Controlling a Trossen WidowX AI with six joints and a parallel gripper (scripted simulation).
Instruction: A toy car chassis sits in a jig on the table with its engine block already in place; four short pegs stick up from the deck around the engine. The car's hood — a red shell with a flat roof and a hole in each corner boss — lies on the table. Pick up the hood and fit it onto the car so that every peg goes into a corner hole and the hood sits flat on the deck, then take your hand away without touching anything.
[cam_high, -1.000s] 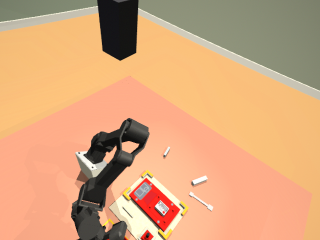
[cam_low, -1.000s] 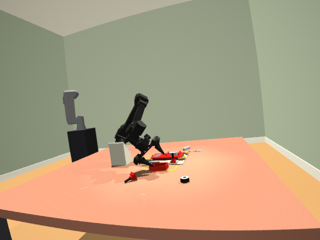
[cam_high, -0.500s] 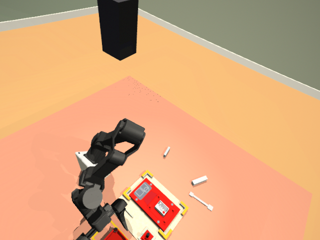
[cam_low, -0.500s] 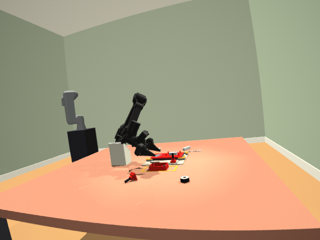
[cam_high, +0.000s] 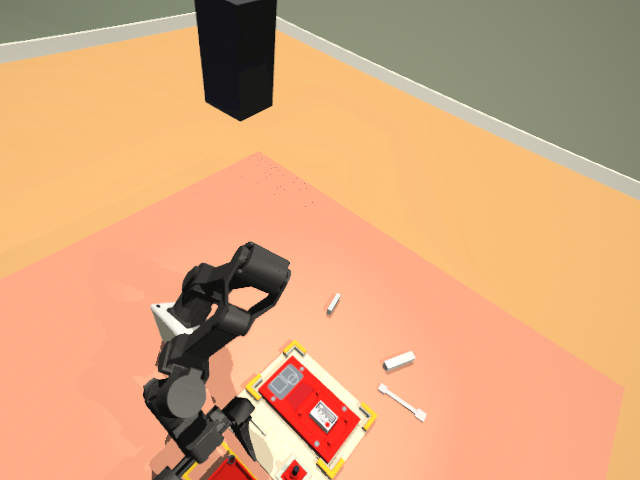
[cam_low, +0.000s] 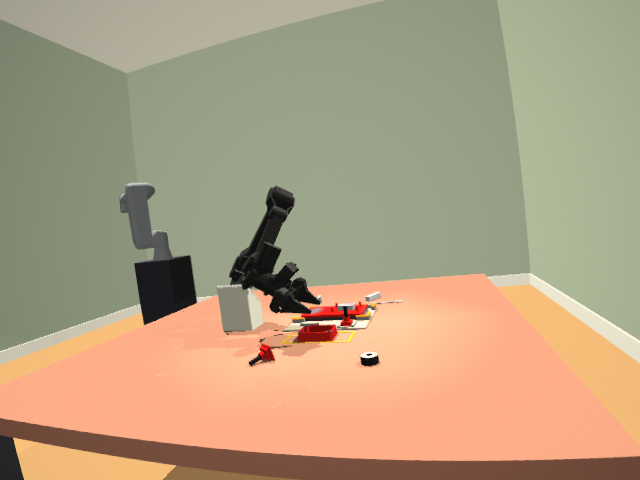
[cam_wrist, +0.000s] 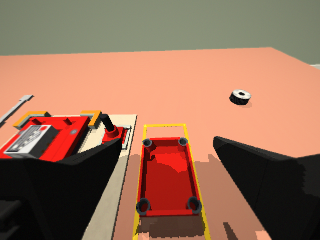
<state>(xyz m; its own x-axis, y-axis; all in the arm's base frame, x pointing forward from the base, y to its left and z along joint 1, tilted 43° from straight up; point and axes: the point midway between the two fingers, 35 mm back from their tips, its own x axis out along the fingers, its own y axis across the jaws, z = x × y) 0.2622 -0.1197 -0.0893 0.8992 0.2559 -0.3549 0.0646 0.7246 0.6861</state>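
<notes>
Now: the red hood 7 cm below my gripper tip. Round my gripper tip: cream jig: 2 cm ahead, 19 cm to the left, 7 cm below; black wheel: 15 cm ahead, 20 cm to the right, 7 cm below; grey engine block: 5 cm ahead, 20 cm to the left, 6 cm below.
</notes>
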